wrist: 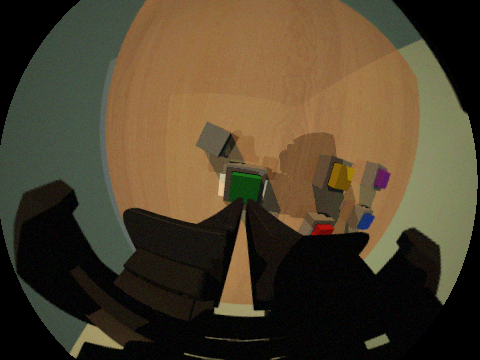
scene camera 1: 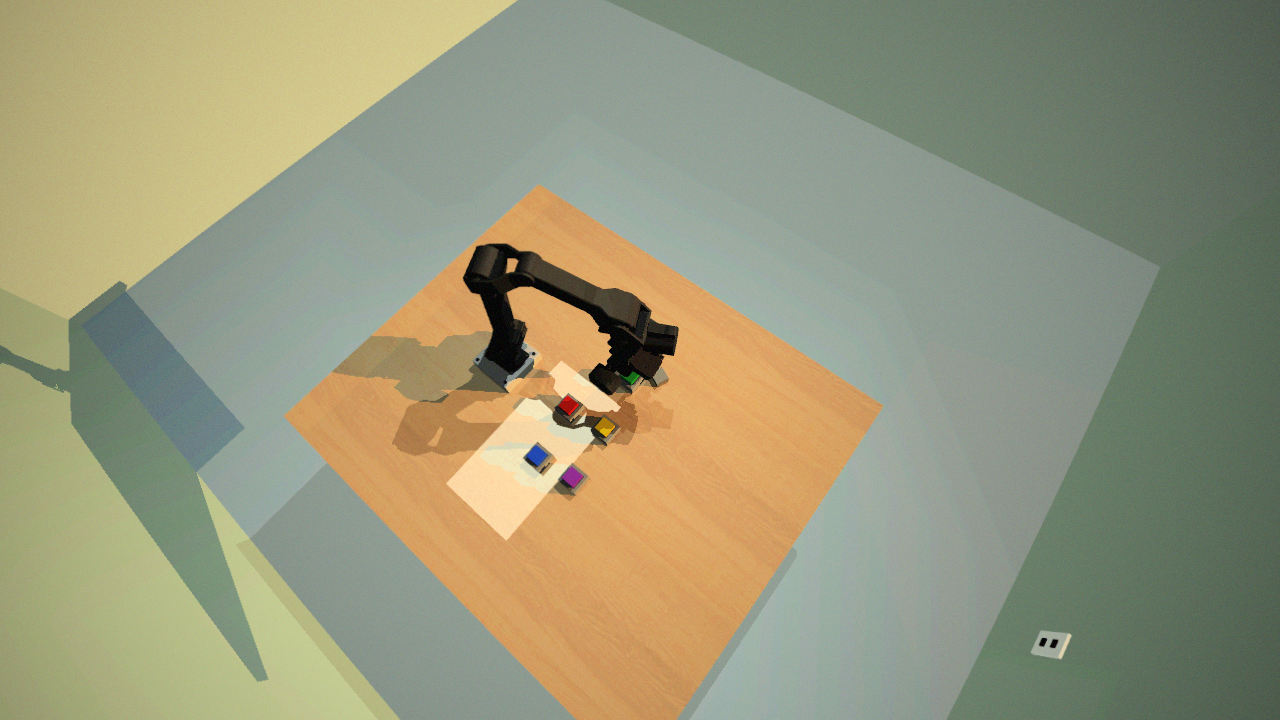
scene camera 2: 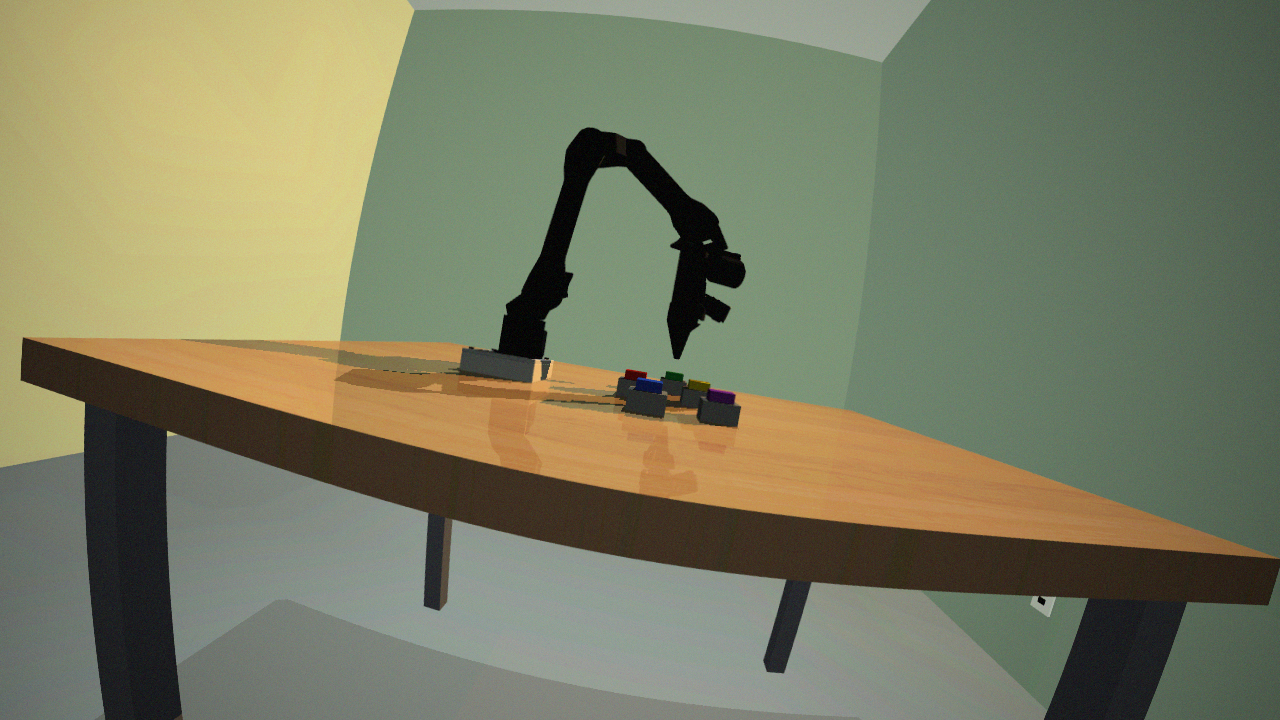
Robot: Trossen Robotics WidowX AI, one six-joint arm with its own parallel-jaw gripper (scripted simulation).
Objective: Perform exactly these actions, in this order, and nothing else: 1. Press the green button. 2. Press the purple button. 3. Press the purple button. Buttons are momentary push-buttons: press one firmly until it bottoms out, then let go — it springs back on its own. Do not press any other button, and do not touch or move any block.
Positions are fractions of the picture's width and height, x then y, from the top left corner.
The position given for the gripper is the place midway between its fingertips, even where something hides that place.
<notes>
The gripper (scene camera 2: 0.53, 0.50) is shut, holding nothing. Also in view: a grey block (wrist: 0.44, 0.39) and a green button (wrist: 0.52, 0.52).
The gripper shows as well in the wrist view (wrist: 0.51, 0.57) and in scene camera 1 (scene camera 1: 0.49, 0.51).
</notes>
